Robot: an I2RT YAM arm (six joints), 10 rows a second.
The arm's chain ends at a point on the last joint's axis. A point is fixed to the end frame.
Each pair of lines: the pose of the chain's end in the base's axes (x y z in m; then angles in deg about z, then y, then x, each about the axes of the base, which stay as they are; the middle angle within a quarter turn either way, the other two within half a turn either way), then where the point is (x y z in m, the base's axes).
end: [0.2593, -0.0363, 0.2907, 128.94, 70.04, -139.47]
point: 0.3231 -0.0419 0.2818
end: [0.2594, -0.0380, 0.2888, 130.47, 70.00, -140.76]
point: 0.3231 -0.0440 0.2795
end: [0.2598, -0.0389, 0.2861, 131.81, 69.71, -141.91]
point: 0.3234 -0.0451 0.2762
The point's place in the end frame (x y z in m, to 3 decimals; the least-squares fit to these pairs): -0.004 -0.021 0.061
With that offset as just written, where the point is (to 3 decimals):
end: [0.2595, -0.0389, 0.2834, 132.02, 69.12, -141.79]
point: 0.323 -0.045 0.273
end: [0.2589, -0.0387, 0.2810, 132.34, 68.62, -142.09]
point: 0.322 -0.044 0.270
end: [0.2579, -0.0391, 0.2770, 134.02, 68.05, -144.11]
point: 0.321 -0.045 0.265
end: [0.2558, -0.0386, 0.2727, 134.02, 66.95, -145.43]
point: 0.319 -0.044 0.260
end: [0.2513, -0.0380, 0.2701, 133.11, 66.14, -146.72]
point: 0.314 -0.043 0.257
